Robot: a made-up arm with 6 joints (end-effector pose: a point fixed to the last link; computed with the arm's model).
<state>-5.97 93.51 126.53 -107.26 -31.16 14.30</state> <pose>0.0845 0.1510 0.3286 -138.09 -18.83 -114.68</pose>
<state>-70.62 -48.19 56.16 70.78 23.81 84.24</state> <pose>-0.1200 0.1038 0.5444 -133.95 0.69 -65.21</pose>
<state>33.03 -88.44 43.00 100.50 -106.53 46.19</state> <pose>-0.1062 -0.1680 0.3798 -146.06 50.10 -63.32</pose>
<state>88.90 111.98 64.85 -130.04 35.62 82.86</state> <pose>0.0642 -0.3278 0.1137 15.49 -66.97 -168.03</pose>
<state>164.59 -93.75 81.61 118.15 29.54 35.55</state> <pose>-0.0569 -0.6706 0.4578 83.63 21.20 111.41</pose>
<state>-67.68 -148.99 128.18 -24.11 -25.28 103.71</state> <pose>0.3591 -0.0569 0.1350 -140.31 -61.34 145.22</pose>
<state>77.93 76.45 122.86 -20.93 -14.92 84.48</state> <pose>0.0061 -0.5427 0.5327 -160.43 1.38 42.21</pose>
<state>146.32 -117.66 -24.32 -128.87 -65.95 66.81</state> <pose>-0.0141 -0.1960 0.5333 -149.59 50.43 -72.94</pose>
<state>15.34 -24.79 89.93 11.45 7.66 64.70</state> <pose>-0.1388 0.0109 0.0197 -113.00 -75.95 -101.00</pose>
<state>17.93 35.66 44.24 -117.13 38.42 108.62</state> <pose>0.2187 -0.2610 0.1085 -27.01 -8.17 154.40</pose>
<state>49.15 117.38 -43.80 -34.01 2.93 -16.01</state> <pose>-0.0161 -0.0234 -0.0510 -7.73 0.87 -59.42</pose>
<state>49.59 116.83 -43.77 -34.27 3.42 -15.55</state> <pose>-0.0142 -0.0240 -0.0504 -7.50 0.77 -59.50</pose>
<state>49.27 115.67 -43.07 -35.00 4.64 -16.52</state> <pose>-0.0225 -0.0175 -0.0447 -8.56 2.54 -59.97</pose>
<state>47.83 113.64 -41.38 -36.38 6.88 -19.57</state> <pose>-0.0441 0.0000 -0.0292 -11.43 7.09 -61.14</pose>
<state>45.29 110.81 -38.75 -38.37 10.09 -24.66</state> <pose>-0.0762 0.0295 0.0019 -16.03 14.60 -63.21</pose>
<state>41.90 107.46 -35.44 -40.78 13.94 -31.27</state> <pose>-0.1105 0.0675 0.0535 -21.95 24.58 -66.30</pose>
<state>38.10 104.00 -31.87 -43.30 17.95 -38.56</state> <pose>-0.1376 0.1047 0.1237 -28.76 35.92 -70.41</pose>
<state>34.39 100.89 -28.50 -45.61 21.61 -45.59</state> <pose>-0.1529 0.1312 0.2016 -36.16 47.06 -75.44</pose>
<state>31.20 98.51 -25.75 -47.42 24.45 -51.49</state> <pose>-0.1581 0.1433 0.2714 -43.79 56.38 -81.17</pose>
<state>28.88 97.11 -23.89 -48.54 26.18 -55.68</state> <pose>-0.1587 0.1453 0.3204 -50.77 62.68 -86.73</pose>
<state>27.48 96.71 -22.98 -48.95 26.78 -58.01</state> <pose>-0.1588 0.1440 0.3451 -55.42 65.76 -90.46</pose>
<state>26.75 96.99 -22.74 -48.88 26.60 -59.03</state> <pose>-0.1601 0.1430 0.3525 -57.34 66.65 -91.82</pose>
